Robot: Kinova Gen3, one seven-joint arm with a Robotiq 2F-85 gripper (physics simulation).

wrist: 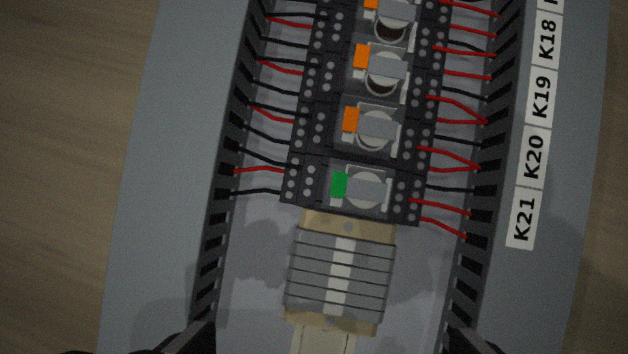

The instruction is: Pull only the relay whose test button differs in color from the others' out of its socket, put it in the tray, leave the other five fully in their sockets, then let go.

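Places are measured from the arm's base along level axes (x right, y back, z down), in centimetres.
Where they show: gripper, fingertip midpoint: [331, 353].
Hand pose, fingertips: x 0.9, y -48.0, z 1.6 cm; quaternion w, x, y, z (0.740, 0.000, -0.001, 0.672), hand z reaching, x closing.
Note:
Each offset is from my fingertips to the centre of the thing. "pt": to the spot under its first point. Level surfaces: height alone.
The relay with the green test button @(dx +6.1, dy +0.3, dz +4.4 cm) [366, 191] sits in the lowest socket of the row, in line with the K21 label. Above it, relays with orange test buttons @(dx +8.8, dy +0.5, dz +4.4 cm) [377, 128] @(dx +11.5, dy +0.7, dz +4.4 cm) [386, 67] @(dx +14.2, dy +0.9, dz +4.4 cm) [396, 11] sit in their sockets; the topmost is cut off by the view's upper edge. The rest of the row is out of view. My gripper [329, 334] is open and empty, its fingertips wide apart at the bottom edge, below the green-button relay in the view. The tray does not show.
A grey ribbed terminal block @(dx +1.7, dy +0.1, dz +6.3 cm) [310, 272] stands just below the lowest socket. Slotted wire ducts @(dx +11.4, dy -7.6, dz +5.8 cm) [212, 250] @(dx +10.3, dy +8.9, dz +5.8 cm) [492, 145] run along both sides, with red and black wires reaching the sockets. Labels K18 to K21 @(pt dx +5.5, dy +7.7, dz +2.8 cm) [524, 220] line the right panel. Wooden table @(dz +9.1 cm) [55, 175] shows beyond the panel.

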